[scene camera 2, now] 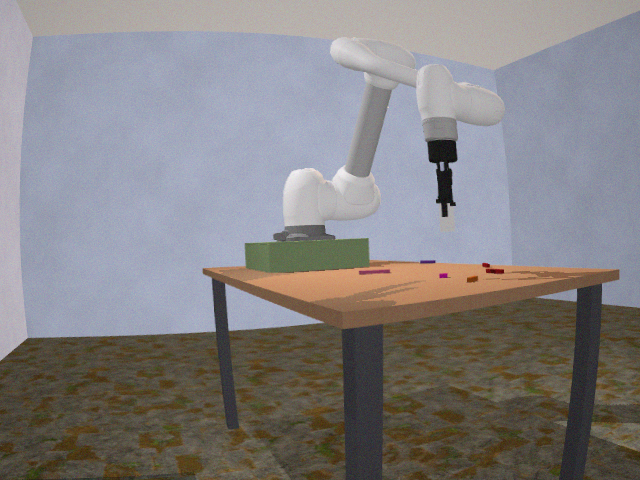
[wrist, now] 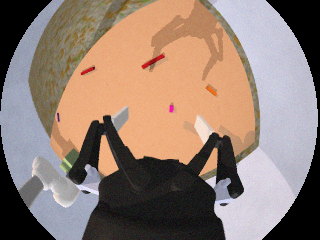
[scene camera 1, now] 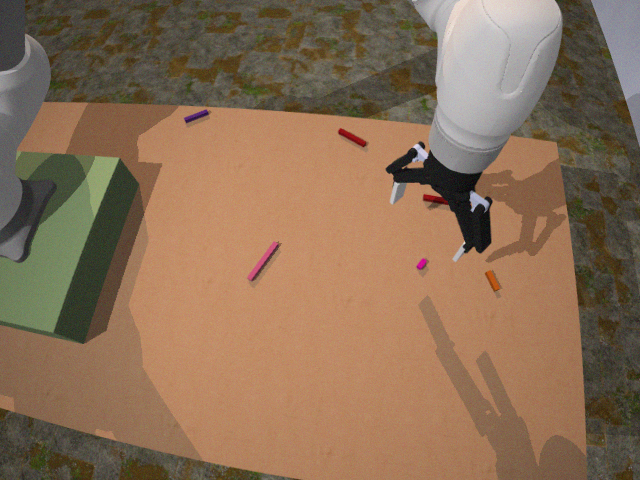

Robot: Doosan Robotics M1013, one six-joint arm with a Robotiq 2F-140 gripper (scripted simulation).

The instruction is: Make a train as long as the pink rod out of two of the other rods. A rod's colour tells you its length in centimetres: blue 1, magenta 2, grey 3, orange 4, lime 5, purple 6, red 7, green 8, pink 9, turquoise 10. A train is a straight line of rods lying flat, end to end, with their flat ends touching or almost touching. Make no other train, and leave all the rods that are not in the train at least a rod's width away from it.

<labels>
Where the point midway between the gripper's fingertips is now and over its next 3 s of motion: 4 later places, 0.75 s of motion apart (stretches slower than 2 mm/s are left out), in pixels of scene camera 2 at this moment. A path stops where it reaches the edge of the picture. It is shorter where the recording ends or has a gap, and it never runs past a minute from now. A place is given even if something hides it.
My gripper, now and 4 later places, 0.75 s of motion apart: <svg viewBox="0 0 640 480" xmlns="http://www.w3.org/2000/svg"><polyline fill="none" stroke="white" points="448,231 476,234 484,239 485,244 485,252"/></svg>
</labels>
